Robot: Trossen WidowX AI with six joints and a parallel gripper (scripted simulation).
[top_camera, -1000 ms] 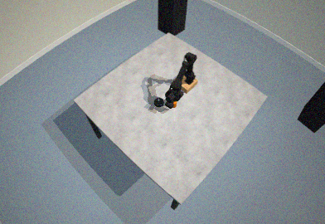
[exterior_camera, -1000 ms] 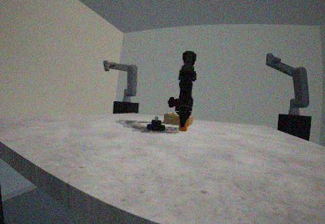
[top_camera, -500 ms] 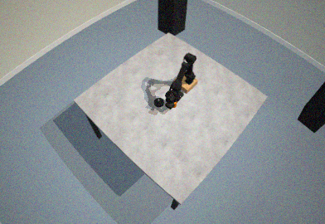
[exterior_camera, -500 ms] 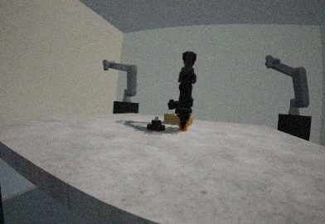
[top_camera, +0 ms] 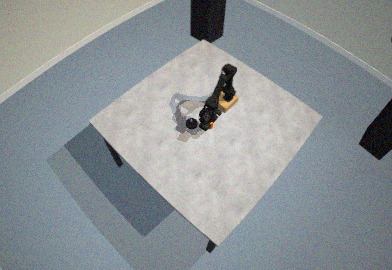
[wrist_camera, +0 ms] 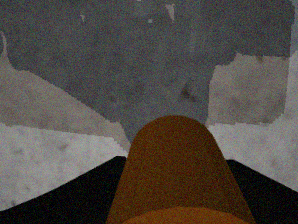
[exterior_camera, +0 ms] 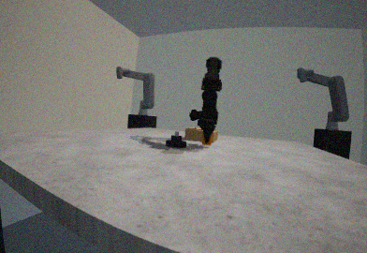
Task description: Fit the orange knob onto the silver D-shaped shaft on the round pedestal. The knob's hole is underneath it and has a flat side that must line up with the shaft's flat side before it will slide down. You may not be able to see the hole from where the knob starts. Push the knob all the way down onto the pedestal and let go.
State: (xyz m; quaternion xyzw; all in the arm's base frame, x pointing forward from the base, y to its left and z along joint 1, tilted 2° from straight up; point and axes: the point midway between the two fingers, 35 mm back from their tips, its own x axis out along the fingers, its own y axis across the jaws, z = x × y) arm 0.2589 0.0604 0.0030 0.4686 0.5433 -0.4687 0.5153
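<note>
My gripper tip is 110 mm to the left of the round black pedestal, 80 mm short of it and 10 mm below it. The rest, counted from my gripper tip: orange knob: 30 mm above.
</note>
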